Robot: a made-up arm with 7 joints. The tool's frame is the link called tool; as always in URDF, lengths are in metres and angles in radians.
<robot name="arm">
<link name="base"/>
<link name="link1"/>
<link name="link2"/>
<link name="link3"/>
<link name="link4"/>
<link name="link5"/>
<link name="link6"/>
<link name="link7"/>
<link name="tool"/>
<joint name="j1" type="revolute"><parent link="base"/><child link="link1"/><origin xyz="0 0 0.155" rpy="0 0 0"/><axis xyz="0 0 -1"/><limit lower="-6.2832" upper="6.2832"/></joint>
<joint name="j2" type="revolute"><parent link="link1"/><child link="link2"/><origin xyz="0 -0.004 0.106" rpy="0 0 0"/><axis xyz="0 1 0"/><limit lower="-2.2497" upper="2.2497"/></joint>
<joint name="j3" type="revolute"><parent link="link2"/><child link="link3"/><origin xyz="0 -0.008 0.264" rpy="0 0 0"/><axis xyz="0 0 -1"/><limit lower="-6.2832" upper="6.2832"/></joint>
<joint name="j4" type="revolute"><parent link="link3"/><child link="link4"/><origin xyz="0 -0.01 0.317" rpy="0 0 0"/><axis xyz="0 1 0"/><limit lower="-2.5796" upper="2.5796"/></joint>
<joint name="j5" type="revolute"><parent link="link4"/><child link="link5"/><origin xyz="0 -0.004 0.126" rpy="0 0 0"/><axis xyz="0 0 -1"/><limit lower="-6.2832" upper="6.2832"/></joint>
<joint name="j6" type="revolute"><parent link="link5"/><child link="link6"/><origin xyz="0 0 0.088" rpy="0 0 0"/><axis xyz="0 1 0"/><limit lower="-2.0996" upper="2.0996"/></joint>
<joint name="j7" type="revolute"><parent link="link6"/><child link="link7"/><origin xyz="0 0 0.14" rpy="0 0 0"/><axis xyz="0 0 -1"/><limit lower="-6.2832" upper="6.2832"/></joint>
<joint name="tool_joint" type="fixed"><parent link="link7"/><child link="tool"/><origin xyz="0 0 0" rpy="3.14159 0 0"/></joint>
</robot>
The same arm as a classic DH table. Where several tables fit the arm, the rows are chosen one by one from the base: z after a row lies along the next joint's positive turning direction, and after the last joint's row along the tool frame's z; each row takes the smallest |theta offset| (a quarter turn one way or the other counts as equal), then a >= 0, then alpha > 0; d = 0 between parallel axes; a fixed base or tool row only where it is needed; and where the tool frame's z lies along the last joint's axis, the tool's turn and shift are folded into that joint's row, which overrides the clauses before.
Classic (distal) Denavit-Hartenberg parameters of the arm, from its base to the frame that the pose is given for. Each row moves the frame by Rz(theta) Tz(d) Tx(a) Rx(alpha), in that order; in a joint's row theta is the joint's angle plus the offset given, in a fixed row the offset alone. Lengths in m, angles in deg.
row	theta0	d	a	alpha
base (fixed)	0	0	0	180
j1	0	-0.261	0	90
j2	0	-0.012	0	-90
j3	0	-0.581	0	90
j4	0	-0.014	0	-90
j5	0	-0.214	0	90
j6	0	0	0	-90
j7	0	-0.14	0	0
Joint limits (deg, base to tool): -360..360 -128.9..128.9 -360..360 -147.8..147.8 -360..360 -120.3..120.3 -360..360

